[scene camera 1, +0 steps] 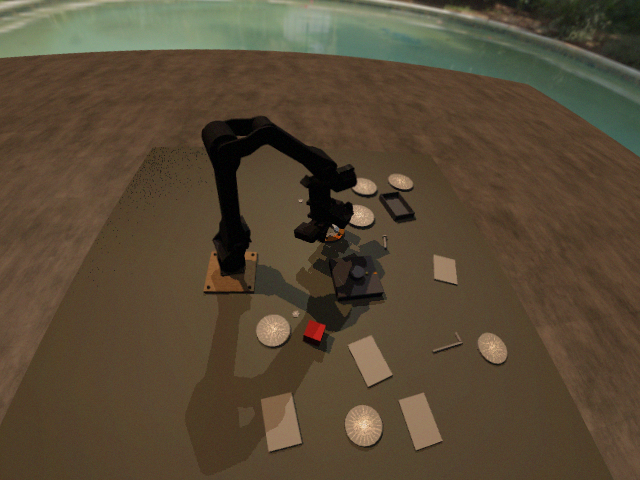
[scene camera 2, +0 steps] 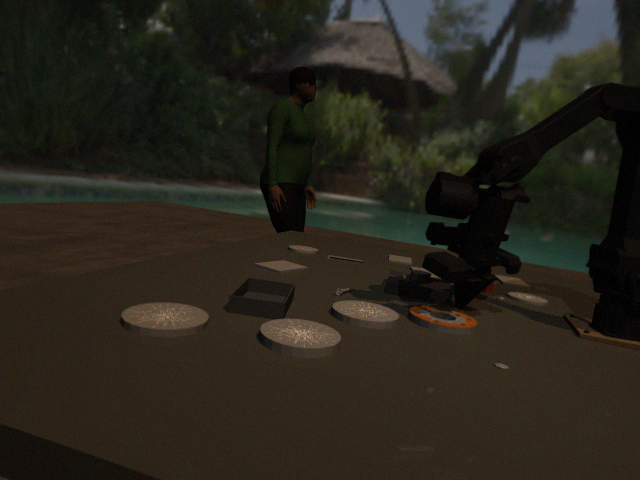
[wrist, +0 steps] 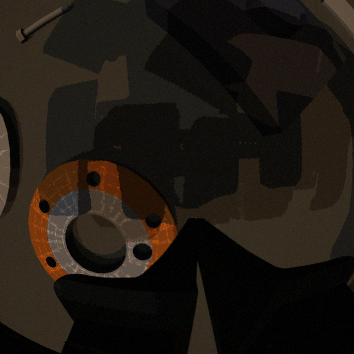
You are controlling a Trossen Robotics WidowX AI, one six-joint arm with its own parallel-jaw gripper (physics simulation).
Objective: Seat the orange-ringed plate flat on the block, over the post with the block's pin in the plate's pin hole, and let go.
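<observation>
The orange-ringed plate (scene camera 1: 336, 233) (scene camera 2: 462, 323) (wrist: 38, 218) lies flat on the table, with a grey inner ring, a big centre hole and small holes around it. My gripper (scene camera 1: 326, 231) (scene camera 2: 464, 298) (wrist: 194, 224) is low over the table, shut and empty. Its closed fingertips sit just to the right of the plate in the wrist view, and the left finger covers the plate's lower edge. The dark block (scene camera 1: 343, 286) (scene camera 2: 419, 287) with its round post (scene camera 1: 357, 272) stands a little nearer the front, apart from the plate.
Grey discs (scene camera 1: 362, 215) (scene camera 1: 365, 187) (scene camera 2: 365, 311) lie close behind the plate. A dark tray (scene camera 1: 396, 206) (scene camera 2: 261, 297), a bolt (scene camera 1: 385, 241) (wrist: 42, 22), a red cube (scene camera 1: 314, 330), a hex key (scene camera 1: 448, 345) and flat grey plates (scene camera 1: 370, 360) are spread around.
</observation>
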